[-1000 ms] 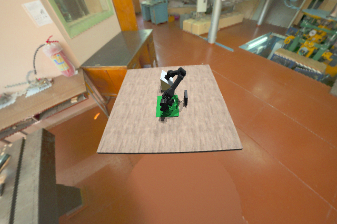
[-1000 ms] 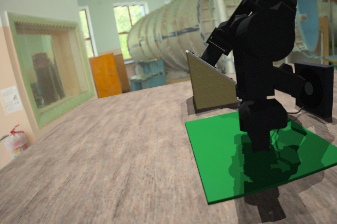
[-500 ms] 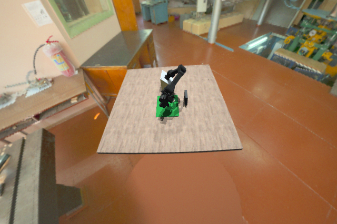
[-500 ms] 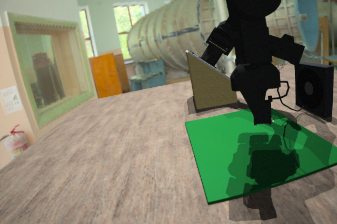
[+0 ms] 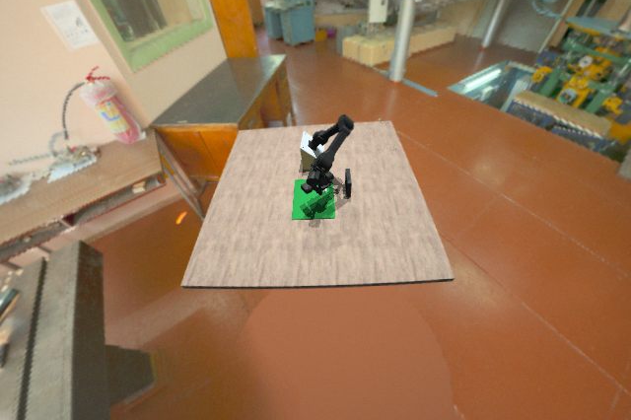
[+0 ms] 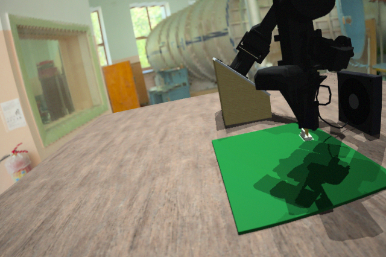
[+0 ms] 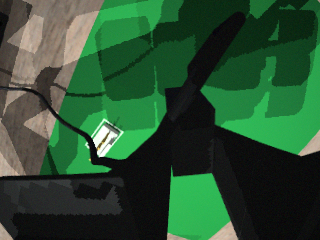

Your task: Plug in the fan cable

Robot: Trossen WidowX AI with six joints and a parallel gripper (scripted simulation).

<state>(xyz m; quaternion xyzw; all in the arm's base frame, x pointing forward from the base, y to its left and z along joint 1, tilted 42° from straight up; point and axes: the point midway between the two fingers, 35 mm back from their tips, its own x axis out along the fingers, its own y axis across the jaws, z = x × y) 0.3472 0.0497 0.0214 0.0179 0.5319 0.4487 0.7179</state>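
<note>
Now: gripper tip 70 mm past the fan header, 40 mm to the right of it and 70 mm above it. The rest, counted from my gripper tip: green board (10 mm behind, 30 mm to the right, 80 mm below); then black fan (80 mm behind, 170 mm to the left, 10 mm below); then fan plug (10 mm ahead, 10 mm above).
</note>
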